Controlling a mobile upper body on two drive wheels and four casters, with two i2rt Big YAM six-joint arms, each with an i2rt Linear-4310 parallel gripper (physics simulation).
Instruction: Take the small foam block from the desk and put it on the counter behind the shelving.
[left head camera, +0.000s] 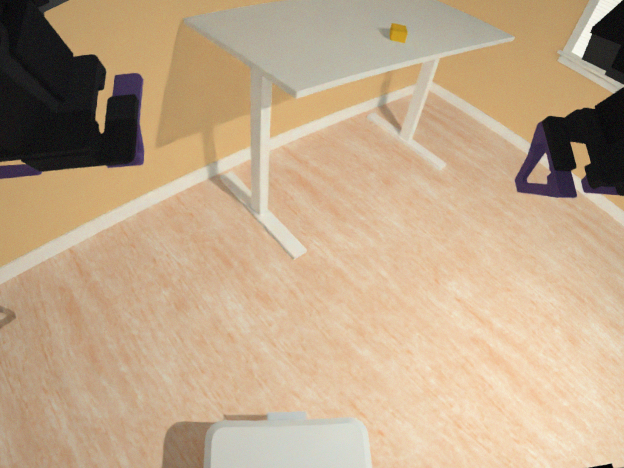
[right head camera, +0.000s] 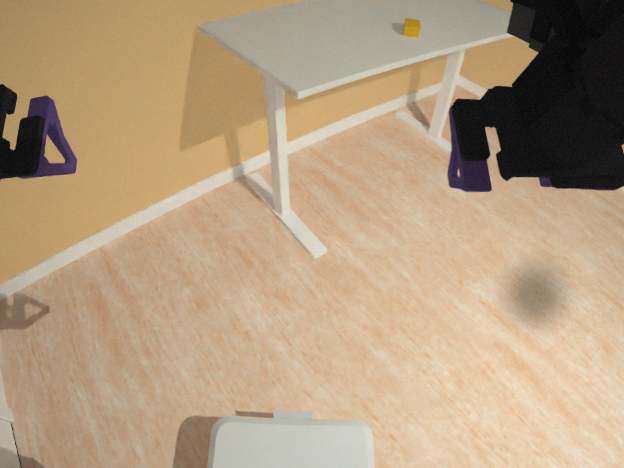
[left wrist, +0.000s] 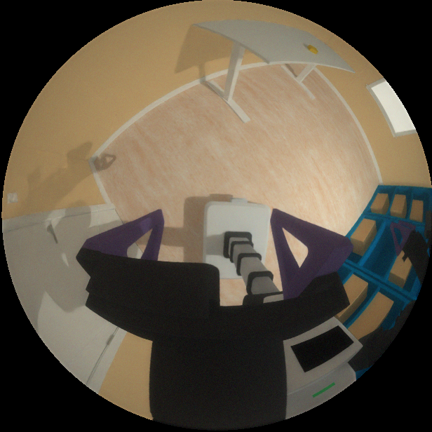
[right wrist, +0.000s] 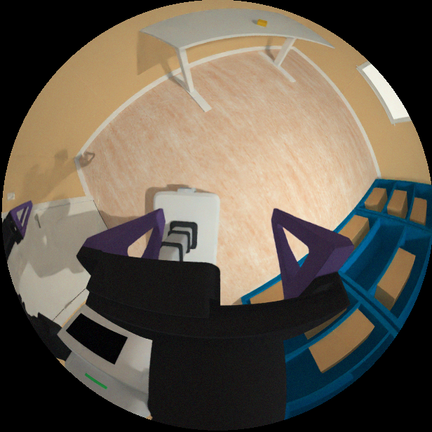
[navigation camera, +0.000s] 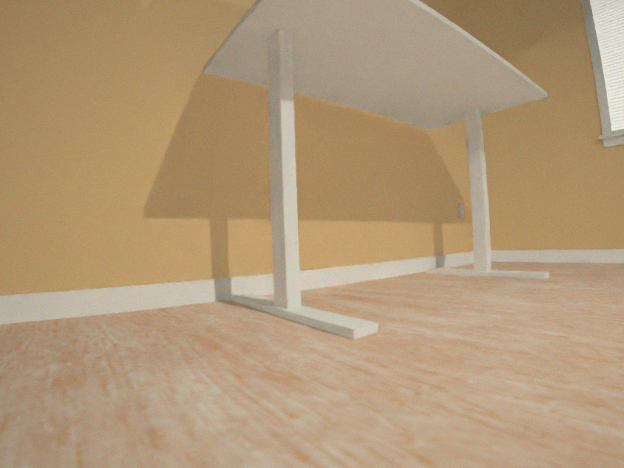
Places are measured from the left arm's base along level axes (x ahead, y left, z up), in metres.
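Pixels of known places: left gripper, fingertip midpoint: (left head camera: 89, 162) (right head camera: 35, 172); right gripper, fingertip midpoint: (left head camera: 551, 186) (right head camera: 497, 179).
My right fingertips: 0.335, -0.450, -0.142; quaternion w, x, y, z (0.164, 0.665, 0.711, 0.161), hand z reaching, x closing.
Note:
Ahead of a thing's pixels: the offset from my right fingertips to its middle, as dx, dy, dz. "spot": to the spot under its first point.
A small yellow-orange foam block {+1.244, -0.217, -0.295} (left head camera: 398, 33) (right head camera: 411, 28) (left wrist: 312, 49) (right wrist: 262, 23) sits on the white desk (left head camera: 312, 45) (right head camera: 322, 50) (left wrist: 270, 42) (right wrist: 200, 32) (navigation camera: 372, 60), toward the right part of its top in the head views. My left gripper (left wrist: 216, 214) is open and empty, well apart from the desk. My right gripper (right wrist: 217, 214) is open and empty, also apart from the desk. Blue shelving (left wrist: 374, 270) (right wrist: 367, 295) holding several brown boxes shows at the right of both wrist views. The counter behind the shelving does not show.
The white base of my robot (left head camera: 287, 445) (right head camera: 292, 445) is at the bottom of the head views. The desk's near leg {spot: +1.050, +0.327, -0.788} (left head camera: 260, 146) (right head camera: 278, 146) (navigation camera: 284, 176) and its foot stand on the floor ahead. A white door (left wrist: 65, 265) (right wrist: 55, 240) is at the left. A window (left wrist: 395, 107) (right wrist: 387, 95) is at the right.

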